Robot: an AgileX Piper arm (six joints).
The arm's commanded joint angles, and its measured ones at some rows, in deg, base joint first. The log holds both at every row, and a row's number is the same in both.
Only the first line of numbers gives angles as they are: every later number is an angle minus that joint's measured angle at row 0.
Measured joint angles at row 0: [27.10, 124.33, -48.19, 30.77, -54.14, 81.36]
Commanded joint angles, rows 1 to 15: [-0.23, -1.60, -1.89, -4.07, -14.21, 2.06]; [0.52, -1.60, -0.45, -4.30, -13.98, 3.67]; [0.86, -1.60, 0.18, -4.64, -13.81, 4.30]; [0.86, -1.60, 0.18, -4.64, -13.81, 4.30]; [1.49, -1.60, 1.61, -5.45, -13.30, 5.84]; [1.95, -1.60, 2.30, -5.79, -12.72, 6.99]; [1.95, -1.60, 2.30, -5.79, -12.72, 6.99]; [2.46, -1.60, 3.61, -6.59, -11.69, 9.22]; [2.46, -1.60, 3.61, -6.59, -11.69, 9.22]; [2.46, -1.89, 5.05, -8.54, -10.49, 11.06]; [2.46, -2.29, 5.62, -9.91, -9.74, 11.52]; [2.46, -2.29, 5.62, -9.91, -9.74, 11.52]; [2.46, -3.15, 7.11, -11.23, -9.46, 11.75]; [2.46, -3.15, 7.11, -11.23, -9.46, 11.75]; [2.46, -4.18, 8.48, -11.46, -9.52, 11.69]
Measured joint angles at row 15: [2.29, -2.29, 6.94, -9.34, -8.54, 11.29]
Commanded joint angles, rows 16 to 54: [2.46, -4.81, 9.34, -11.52, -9.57, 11.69]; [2.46, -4.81, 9.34, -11.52, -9.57, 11.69]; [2.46, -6.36, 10.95, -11.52, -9.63, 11.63]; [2.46, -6.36, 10.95, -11.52, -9.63, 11.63]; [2.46, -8.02, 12.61, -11.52, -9.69, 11.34]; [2.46, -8.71, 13.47, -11.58, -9.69, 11.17]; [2.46, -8.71, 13.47, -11.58, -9.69, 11.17]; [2.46, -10.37, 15.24, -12.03, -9.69, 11.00]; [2.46, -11.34, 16.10, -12.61, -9.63, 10.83]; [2.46, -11.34, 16.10, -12.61, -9.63, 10.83]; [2.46, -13.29, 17.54, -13.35, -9.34, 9.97]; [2.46, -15.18, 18.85, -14.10, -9.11, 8.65]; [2.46, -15.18, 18.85, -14.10, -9.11, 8.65]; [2.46, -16.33, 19.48, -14.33, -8.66, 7.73]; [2.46, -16.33, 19.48, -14.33, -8.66, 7.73]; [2.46, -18.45, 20.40, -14.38, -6.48, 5.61]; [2.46, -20.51, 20.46, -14.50, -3.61, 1.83]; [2.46, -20.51, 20.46, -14.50, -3.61, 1.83]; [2.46, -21.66, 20.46, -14.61, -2.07, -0.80]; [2.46, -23.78, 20.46, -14.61, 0.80, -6.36]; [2.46, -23.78, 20.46, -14.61, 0.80, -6.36]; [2.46, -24.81, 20.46, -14.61, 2.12, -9.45]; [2.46, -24.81, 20.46, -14.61, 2.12, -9.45]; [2.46, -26.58, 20.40, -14.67, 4.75, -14.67]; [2.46, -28.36, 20.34, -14.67, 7.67, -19.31]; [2.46, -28.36, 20.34, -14.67, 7.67, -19.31]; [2.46, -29.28, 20.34, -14.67, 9.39, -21.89]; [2.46, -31.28, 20.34, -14.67, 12.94, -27.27]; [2.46, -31.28, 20.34, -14.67, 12.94, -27.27]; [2.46, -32.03, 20.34, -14.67, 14.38, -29.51]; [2.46, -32.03, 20.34, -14.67, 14.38, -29.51]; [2.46, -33.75, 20.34, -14.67, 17.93, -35.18]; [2.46, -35.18, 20.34, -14.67, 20.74, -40.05]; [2.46, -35.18, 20.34, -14.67, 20.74, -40.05]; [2.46, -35.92, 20.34, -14.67, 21.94, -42.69]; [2.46, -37.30, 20.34, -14.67, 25.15, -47.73]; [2.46, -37.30, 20.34, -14.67, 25.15, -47.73]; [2.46, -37.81, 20.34, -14.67, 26.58, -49.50]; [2.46, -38.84, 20.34, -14.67, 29.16, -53.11]
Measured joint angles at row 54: [2.52, -37.07, 20.52, -13.93, 25.26, -46.75]
